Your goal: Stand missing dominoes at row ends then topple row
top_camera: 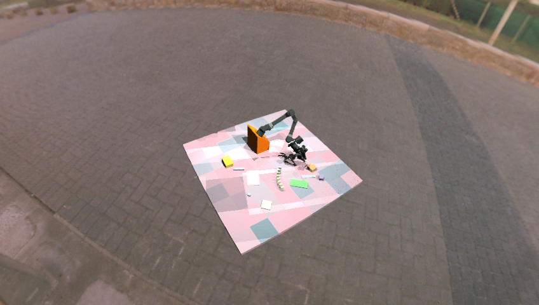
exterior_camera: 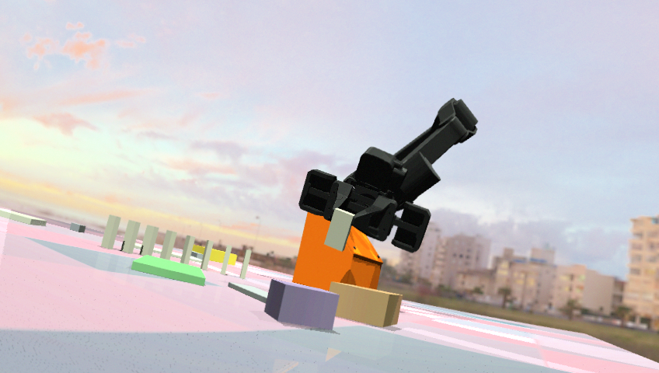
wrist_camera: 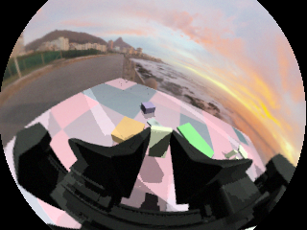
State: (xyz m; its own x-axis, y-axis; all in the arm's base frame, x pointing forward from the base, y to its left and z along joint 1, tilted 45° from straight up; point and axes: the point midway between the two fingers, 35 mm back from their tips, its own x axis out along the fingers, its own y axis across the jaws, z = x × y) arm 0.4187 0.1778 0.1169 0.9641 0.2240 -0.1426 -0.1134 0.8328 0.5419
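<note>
The tan block is 4 cm ahead of my gripper tip, 6 cm to the left of it and 9 cm below it. Also, from my gripper tip: cream tile (12 cm ahead, 52 cm to the right, 11 cm below); then green slab (10 cm ahead, 15 cm to the right, 11 cm below); then purple block (18 cm ahead, 5 cm to the left, 10 cm below).
</note>
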